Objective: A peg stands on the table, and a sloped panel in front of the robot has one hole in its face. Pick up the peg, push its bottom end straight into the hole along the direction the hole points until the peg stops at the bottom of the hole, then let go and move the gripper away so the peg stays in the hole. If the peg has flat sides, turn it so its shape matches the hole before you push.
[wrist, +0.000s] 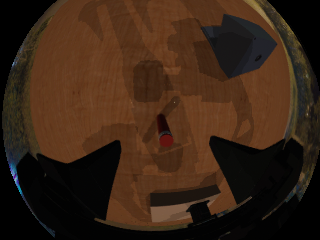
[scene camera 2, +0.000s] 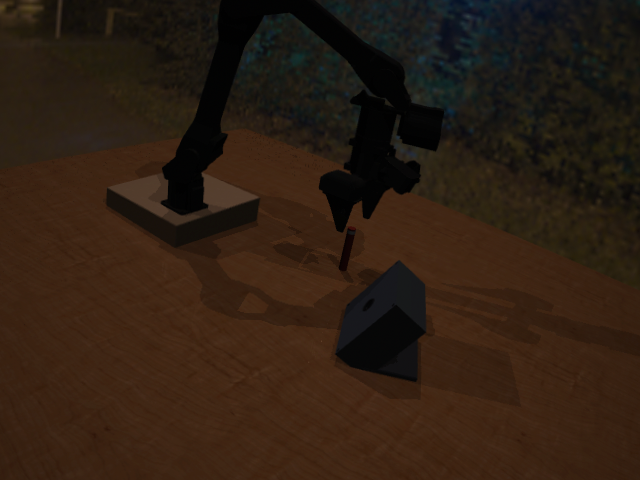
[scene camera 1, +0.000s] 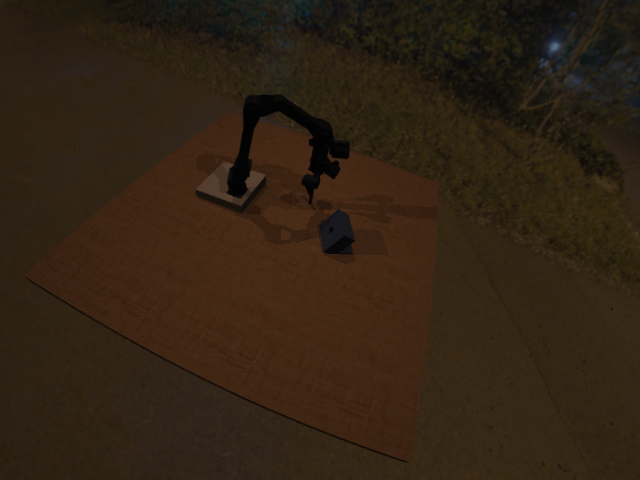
The gripper shows in the wrist view, in scene camera 2 and in scene camera 1 [313, 187]. One and the same spot on the gripper: [wrist: 84, 186] is [scene camera 2: 378, 187]. The same spot on a dark sloped panel block: [scene camera 1: 334, 242] is [scene camera 2: 366, 327].
